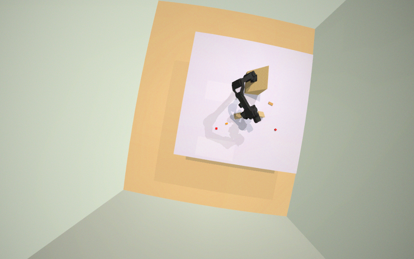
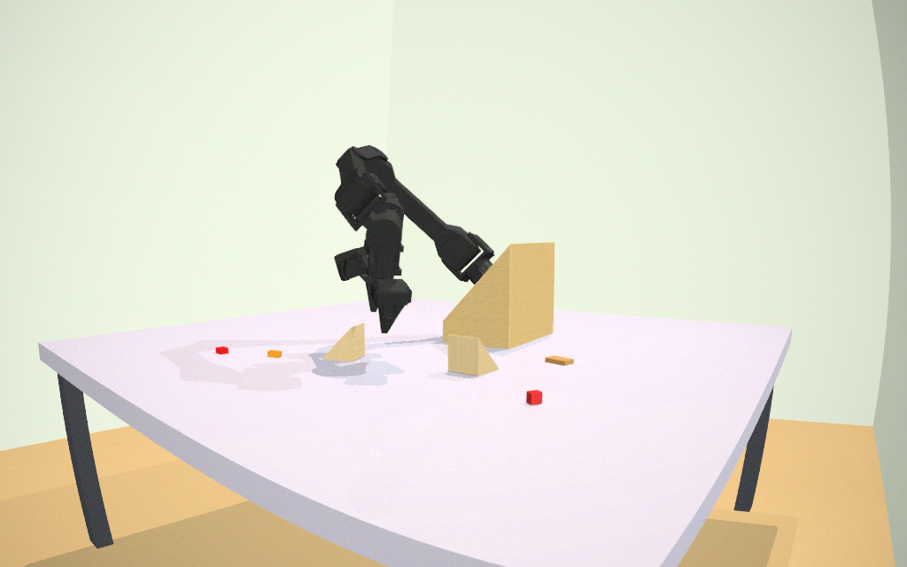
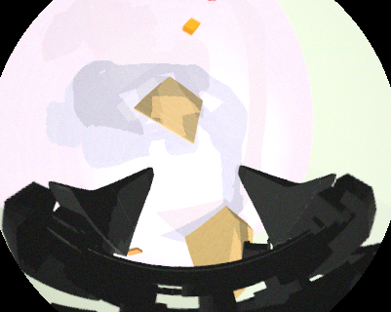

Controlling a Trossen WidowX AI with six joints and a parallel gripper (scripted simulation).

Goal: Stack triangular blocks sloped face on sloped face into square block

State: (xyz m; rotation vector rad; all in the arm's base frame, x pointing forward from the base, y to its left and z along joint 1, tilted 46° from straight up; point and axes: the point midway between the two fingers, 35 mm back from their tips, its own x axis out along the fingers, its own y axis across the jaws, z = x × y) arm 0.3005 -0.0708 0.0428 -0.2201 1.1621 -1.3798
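Now: the orange block 140 mm to the right of my gripper tip, 140 mm ahead of it and 60 mm below it. Round my gripper tip: flat tan tile: 310 mm to the left, 90 mm behind, 60 mm below; red cube: 360 mm to the left, 170 mm ahead, 50 mm below.
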